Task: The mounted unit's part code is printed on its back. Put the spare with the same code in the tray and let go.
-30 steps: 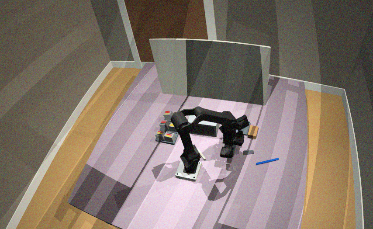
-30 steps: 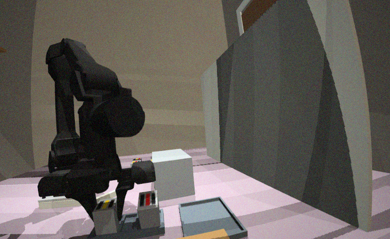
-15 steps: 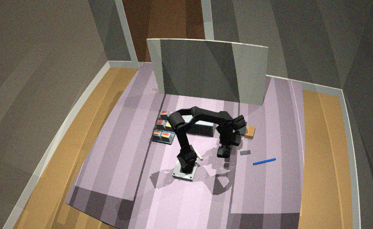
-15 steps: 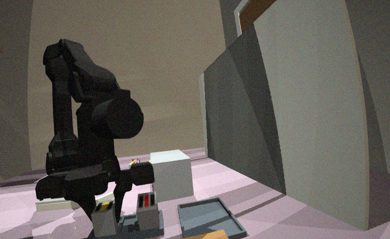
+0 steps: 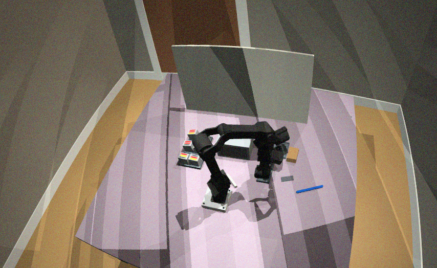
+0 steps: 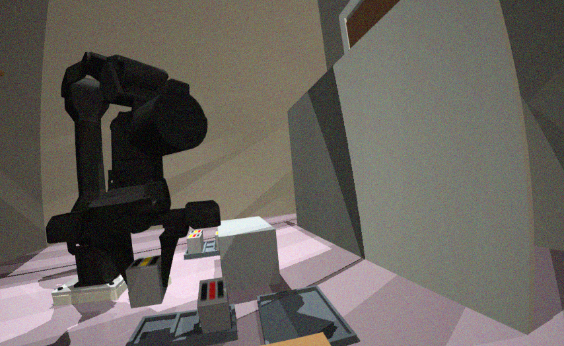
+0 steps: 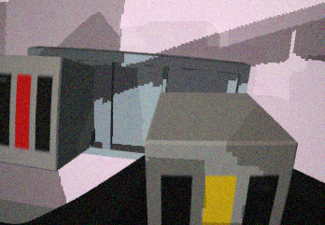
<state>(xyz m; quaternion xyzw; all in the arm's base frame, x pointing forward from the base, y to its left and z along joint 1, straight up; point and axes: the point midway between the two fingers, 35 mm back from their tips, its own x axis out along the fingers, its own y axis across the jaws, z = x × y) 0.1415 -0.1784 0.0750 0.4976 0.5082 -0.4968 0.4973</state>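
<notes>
The blue-grey tray lies 18 cm ahead of my gripper tip, 3 cm to the right of it and 6 cm below it. Also, from my gripper tip: slotted holder 4 cm ahead, 6 cm below; then blue stick 4 cm behind, 23 cm to the right, 6 cm below; then tan block 14 cm ahead, 13 cm to the right, 5 cm below.
</notes>
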